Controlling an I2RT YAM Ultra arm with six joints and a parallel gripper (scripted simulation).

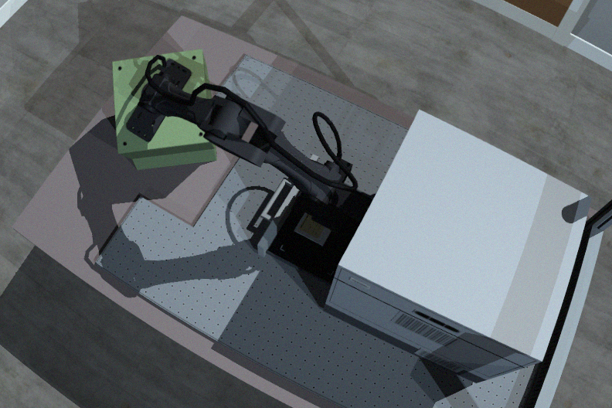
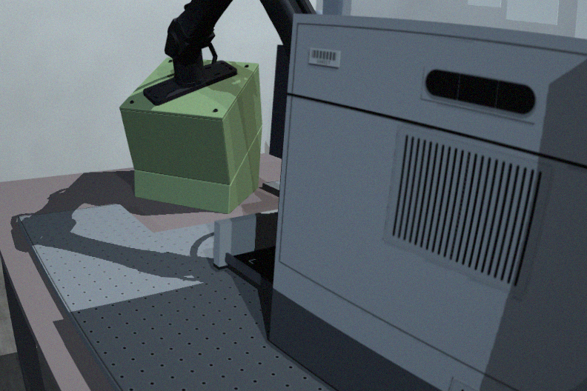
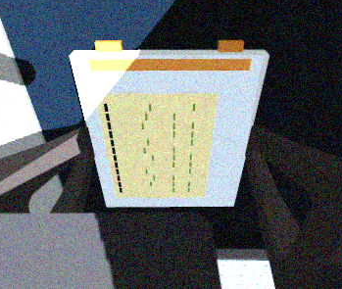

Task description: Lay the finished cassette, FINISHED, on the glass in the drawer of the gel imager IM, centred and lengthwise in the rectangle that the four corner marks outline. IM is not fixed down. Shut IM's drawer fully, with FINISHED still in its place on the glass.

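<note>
My gripper is now 30 mm short of the imager drawer and 10 mm above it. Round my hand: cassette FINISHED (right at my hand).
</note>
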